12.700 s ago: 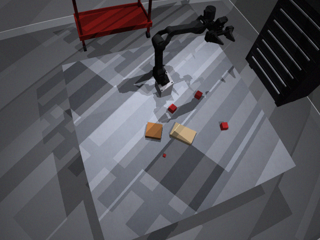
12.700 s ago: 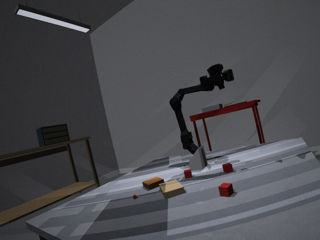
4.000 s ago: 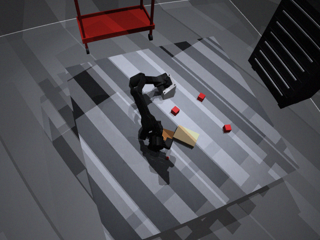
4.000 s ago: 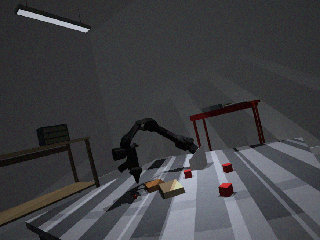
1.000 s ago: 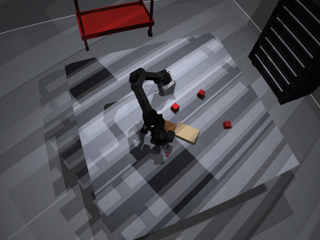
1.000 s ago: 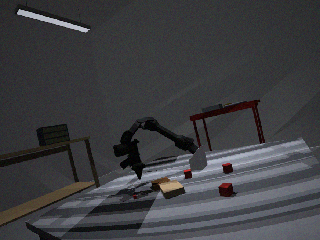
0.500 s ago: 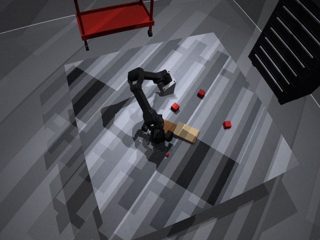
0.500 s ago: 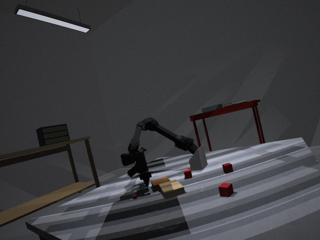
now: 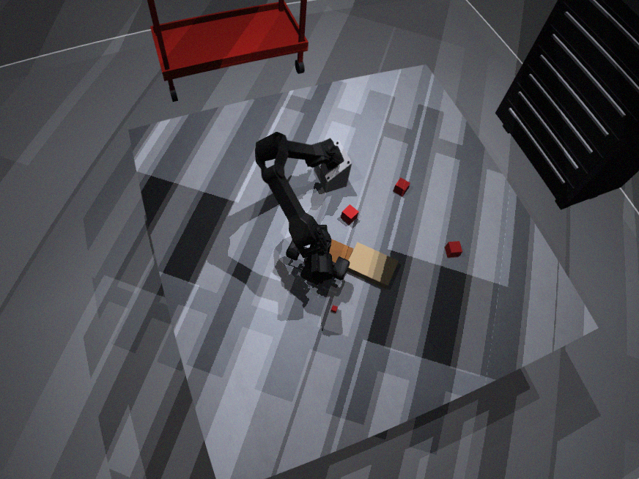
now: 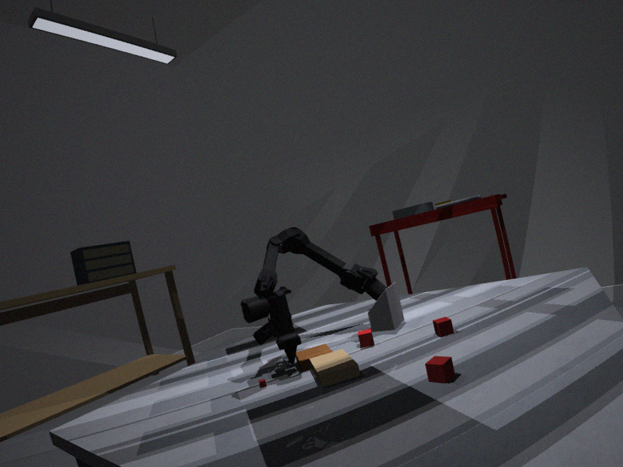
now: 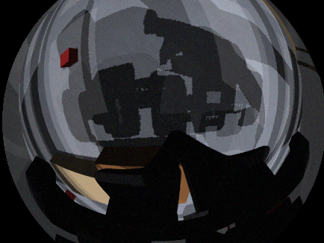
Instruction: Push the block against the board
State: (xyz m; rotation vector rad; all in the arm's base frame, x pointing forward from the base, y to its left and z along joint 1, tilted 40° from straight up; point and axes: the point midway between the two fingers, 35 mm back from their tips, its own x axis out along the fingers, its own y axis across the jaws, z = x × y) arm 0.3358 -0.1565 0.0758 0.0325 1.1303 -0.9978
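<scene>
Now: gripper tip 20 mm past the square block, 70 mm to the right of it and 10 mm below it. From my gripper tip the other things lie so: tiny red cube (140 mm ahead, 10 mm to the left); then tan board (40 mm ahead, 170 mm to the left, 10 mm above).
</scene>
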